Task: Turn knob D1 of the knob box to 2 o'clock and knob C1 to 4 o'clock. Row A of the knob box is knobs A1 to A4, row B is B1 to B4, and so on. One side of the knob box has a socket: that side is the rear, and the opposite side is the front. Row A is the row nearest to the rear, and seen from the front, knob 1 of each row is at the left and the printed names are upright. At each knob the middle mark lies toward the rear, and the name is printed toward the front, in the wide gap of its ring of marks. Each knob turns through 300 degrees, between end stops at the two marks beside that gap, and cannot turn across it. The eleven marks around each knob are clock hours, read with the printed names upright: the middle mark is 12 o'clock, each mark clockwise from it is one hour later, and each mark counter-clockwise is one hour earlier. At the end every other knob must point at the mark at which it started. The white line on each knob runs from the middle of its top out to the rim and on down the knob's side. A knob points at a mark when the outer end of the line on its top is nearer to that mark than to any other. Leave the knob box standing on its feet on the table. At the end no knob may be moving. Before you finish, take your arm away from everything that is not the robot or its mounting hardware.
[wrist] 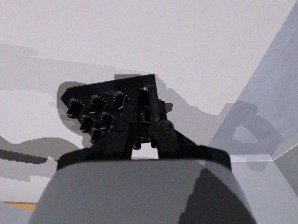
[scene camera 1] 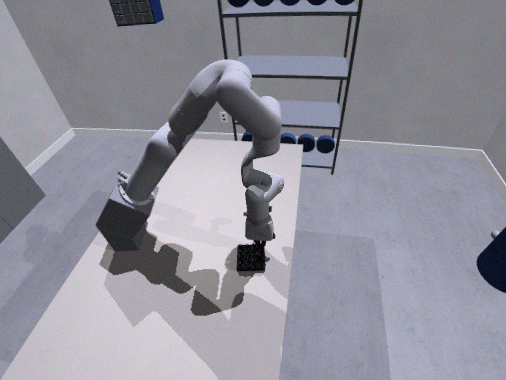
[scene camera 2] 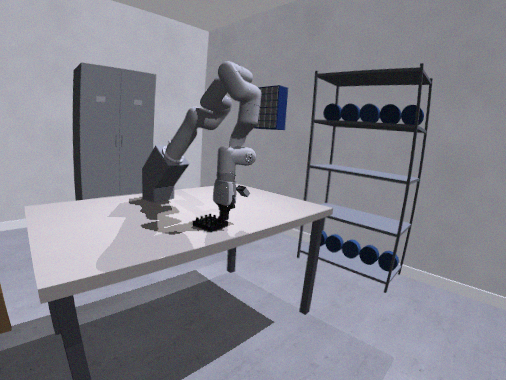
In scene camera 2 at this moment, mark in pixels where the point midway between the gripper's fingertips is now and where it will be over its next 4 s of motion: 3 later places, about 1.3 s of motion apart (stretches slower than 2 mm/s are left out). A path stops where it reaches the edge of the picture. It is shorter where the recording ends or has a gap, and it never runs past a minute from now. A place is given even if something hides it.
The gripper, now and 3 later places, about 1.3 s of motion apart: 224,219; 224,218; 224,210; 224,207
